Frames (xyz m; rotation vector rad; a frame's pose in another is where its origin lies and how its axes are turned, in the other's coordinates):
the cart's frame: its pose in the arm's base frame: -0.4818 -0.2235 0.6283 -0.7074 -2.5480 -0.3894
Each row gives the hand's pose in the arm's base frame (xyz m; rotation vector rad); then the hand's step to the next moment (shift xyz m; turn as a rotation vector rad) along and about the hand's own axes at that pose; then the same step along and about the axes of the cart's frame.
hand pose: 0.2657 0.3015 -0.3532 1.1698 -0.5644 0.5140
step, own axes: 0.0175 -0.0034 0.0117 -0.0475 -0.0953 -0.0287
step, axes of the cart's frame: -0.0086 0.0004 -0.0195 -0.0784 -0.0042 0.0775
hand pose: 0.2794 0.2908 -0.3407 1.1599 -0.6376 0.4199
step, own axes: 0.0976 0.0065 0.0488 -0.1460 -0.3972 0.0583
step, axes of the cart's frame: -0.0212 0.0057 -0.1071 -0.3519 -0.1468 0.1926
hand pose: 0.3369 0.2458 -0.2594 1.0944 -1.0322 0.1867
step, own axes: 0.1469 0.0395 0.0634 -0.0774 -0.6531 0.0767
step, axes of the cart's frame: 0.0232 -0.0365 -0.1590 -0.6096 -0.2024 0.1606
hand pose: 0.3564 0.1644 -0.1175 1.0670 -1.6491 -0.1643
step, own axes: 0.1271 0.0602 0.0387 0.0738 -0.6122 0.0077
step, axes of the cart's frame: 0.0751 -0.0765 -0.0989 -0.5815 -0.2052 -0.0082
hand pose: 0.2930 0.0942 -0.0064 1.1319 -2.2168 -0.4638
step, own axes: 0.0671 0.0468 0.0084 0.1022 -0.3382 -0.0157
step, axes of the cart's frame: 0.0592 -0.0517 -0.0240 -0.3122 -0.1584 -0.0499
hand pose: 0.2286 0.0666 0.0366 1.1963 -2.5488 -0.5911
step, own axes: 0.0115 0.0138 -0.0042 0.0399 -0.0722 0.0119
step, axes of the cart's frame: 0.0159 -0.0081 -0.0048 -0.0639 -0.0535 0.0021
